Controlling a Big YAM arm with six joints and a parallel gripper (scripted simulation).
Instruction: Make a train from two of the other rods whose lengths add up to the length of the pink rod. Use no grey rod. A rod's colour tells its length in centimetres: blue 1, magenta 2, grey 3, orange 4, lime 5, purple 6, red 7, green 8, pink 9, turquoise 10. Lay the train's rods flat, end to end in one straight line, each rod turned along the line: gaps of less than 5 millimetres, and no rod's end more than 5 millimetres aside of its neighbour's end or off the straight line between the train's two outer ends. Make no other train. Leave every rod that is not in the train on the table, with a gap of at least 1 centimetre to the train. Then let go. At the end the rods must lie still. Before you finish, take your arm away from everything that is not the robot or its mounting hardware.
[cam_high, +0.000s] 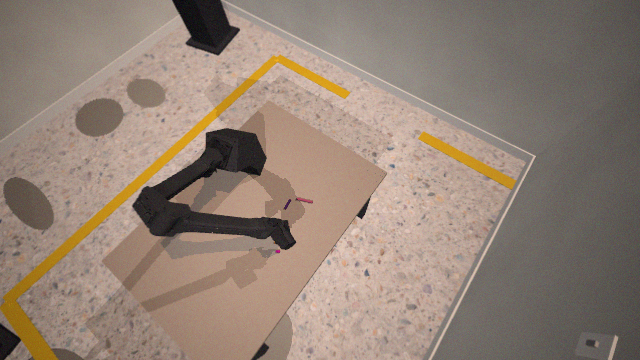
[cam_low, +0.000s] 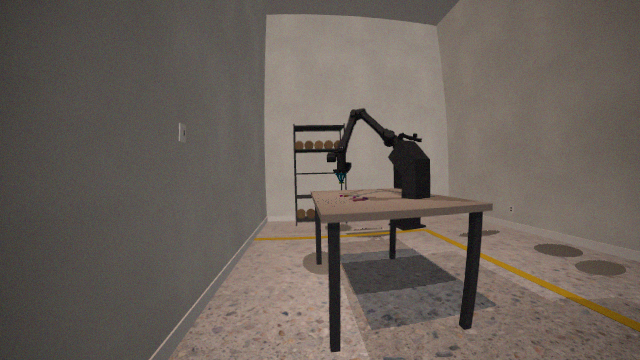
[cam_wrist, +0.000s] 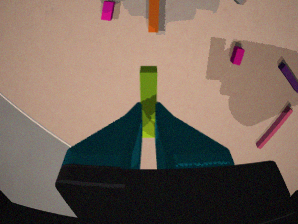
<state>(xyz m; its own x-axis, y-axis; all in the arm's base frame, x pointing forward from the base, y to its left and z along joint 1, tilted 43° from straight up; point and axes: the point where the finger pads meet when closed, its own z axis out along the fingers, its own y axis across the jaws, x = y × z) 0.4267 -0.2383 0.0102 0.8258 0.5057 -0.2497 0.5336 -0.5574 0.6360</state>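
Right now my hand is 5 cm past the orange rod, 2 cm to the left of it and 11 cm above it. The rest, counted from my hand: purple rod: 10 cm behind, 18 cm to the left, 11 cm below; lime rod: 1 cm below; grey rod: 12 cm behind, 3 cm to the left, 11 cm below.
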